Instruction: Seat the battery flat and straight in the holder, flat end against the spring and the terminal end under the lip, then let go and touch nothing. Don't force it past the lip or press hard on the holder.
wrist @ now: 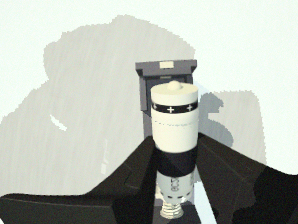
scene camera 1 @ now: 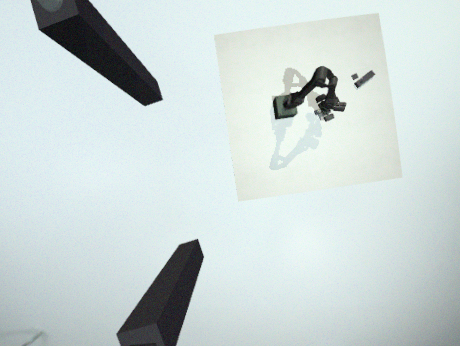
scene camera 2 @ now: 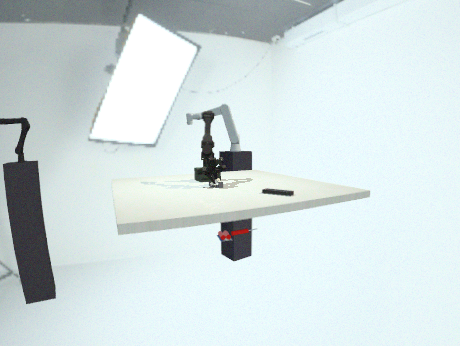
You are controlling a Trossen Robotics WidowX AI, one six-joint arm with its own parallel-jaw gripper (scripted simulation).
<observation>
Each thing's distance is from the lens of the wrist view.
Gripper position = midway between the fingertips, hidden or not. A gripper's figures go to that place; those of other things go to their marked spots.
my gripper (wrist: 173, 141): 10 cm
battery (wrist: 174, 105): 8 cm
</observation>
